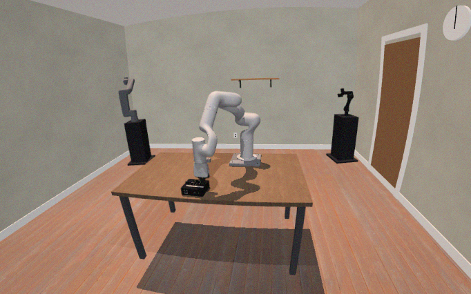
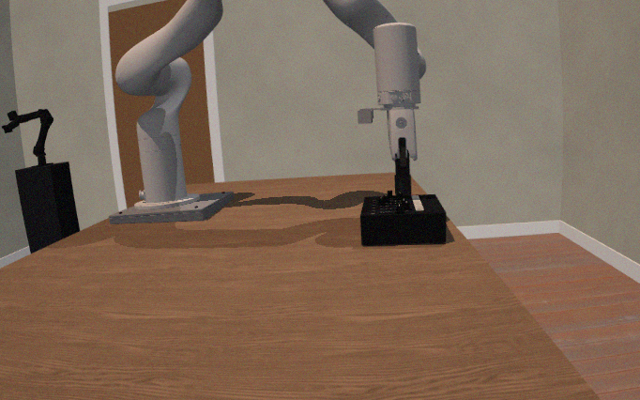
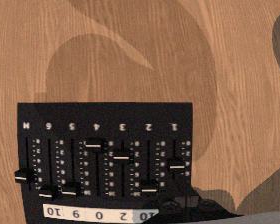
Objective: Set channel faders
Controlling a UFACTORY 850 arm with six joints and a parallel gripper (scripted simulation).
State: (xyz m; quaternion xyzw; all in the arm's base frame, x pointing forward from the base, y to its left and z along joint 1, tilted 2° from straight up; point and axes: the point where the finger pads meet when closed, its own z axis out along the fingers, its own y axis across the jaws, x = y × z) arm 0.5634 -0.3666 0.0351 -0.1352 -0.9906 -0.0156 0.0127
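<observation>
The master fader lies 50 mm behind my hand, 130 mm to the right of it and 10 mm below it.
</observation>
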